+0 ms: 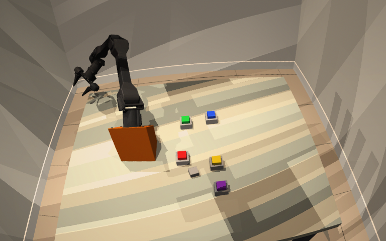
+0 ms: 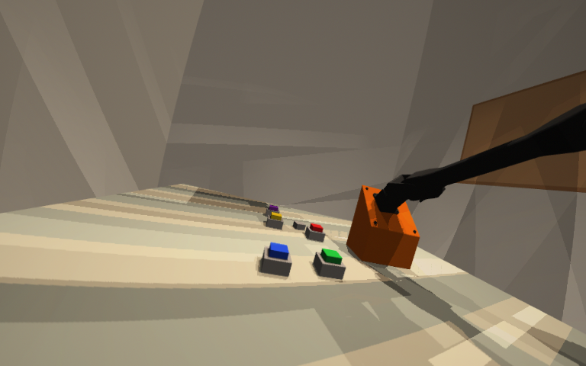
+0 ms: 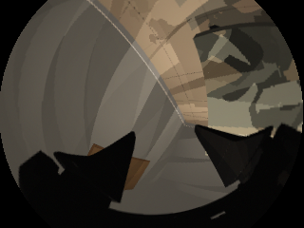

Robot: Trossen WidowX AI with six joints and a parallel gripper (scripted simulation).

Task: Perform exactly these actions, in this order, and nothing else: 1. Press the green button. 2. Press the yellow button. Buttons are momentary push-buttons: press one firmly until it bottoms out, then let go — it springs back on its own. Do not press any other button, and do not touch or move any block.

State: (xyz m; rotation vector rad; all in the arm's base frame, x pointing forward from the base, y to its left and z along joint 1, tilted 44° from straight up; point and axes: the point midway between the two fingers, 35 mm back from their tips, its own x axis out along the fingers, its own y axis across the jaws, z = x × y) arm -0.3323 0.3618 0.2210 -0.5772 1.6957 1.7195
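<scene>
Now: gripper tip 560 mm short of the green button, 270 mm to the left of it and 50 mm above it. Also, from my gripper tip: red button 530 mm ahead, 460 mm to the right, 50 mm below; blue button 670 mm ahead, 260 mm to the right, 50 mm below; small grey block 570 mm ahead, 530 mm to the right, 70 mm below.
</scene>
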